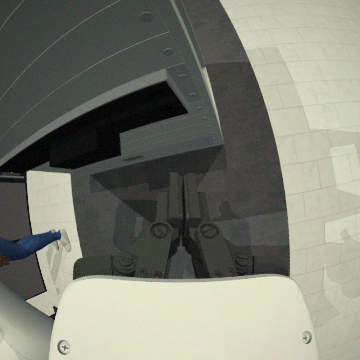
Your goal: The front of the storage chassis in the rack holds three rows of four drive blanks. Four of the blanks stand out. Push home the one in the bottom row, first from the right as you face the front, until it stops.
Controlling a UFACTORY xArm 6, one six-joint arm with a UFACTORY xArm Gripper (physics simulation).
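Frame: origin at the arm's base, x ahead, y left, z up, level; millimetres.
Where they show: gripper, fingertip midpoint: (180, 188).
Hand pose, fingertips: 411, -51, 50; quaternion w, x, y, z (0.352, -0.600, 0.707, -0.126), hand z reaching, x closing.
Each offset is from my fingertips to the top centre of the thing, as dx, dy, dz. "pt": to the spot under its first point.
The storage chassis @(pt +92, +49, -50) (150, 104) shows as a black band across the grey rack front at the upper left, seen at a steep slant. A black block @(pt +54, +165, -50) (75, 147) stands out from it at the left and overlaps the grey panel beside the band. The separate rows and blanks are too dark to tell apart, so I cannot tell which blank this block is. The bottom row's first blank from the right cannot be made out. My gripper (180, 188) is shut and empty. Its fingertips show against the dark floor area, beyond the edge of the grey panel, apart from the black band.
Grey rack panels (90, 55) fill the upper left, with a perforated strip along the rack's edge. A dark floor area (250, 125) borders pale tiles (320, 110) on the right. A blue-clothed leg (32, 243) shows at the left, beside a dark surface (15, 210).
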